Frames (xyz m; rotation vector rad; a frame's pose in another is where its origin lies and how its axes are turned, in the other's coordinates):
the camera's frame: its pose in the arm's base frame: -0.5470 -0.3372 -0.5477 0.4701 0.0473 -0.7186
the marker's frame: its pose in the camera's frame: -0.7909 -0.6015 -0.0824 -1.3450 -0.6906 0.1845
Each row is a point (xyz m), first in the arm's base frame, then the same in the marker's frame.
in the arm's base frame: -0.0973 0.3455 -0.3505
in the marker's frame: 1.2069 0.5997 0.7996
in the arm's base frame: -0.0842 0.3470 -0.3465
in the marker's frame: 1.2194 0.6032 0.8043
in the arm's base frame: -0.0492 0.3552 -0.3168
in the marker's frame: 1.2582 0.5992 0.8298
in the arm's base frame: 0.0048 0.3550 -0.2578
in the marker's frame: 1.3267 0.5774 0.8648
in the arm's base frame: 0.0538 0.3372 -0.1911
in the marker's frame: 1.3992 0.5402 0.8878
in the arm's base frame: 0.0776 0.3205 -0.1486
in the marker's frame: 1.4405 0.5109 0.8971
